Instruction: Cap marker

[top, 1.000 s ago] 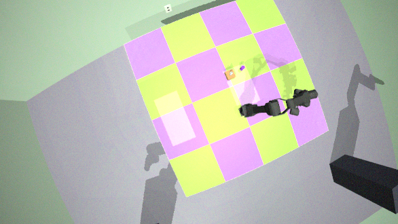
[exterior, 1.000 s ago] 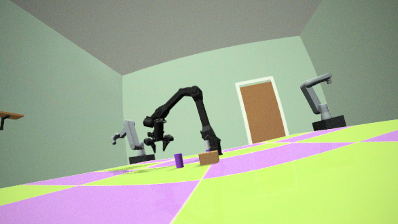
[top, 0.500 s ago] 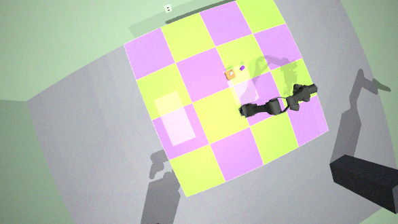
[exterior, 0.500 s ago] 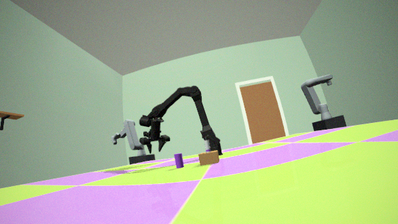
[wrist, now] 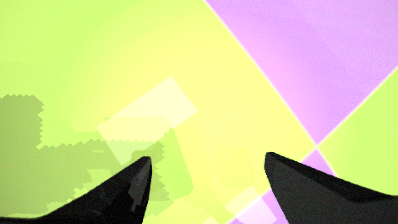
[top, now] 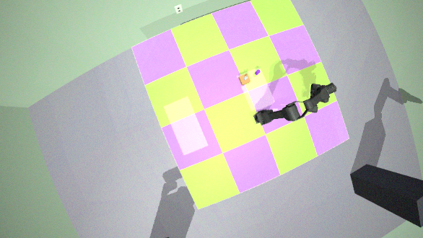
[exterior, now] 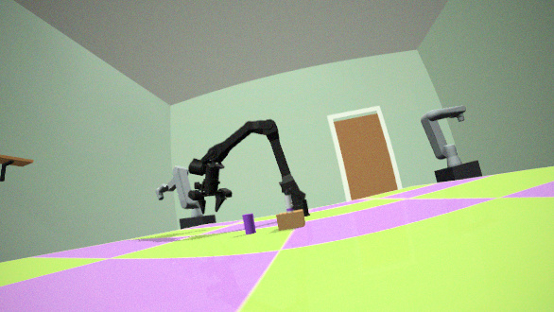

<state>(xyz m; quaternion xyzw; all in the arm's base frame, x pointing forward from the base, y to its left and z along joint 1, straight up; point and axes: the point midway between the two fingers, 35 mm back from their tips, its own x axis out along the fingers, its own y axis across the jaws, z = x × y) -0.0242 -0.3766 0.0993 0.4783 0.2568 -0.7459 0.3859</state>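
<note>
My gripper tip is now 330 mm short of the purple cap, 280 mm to the right of it and 40 mm above it.
</note>
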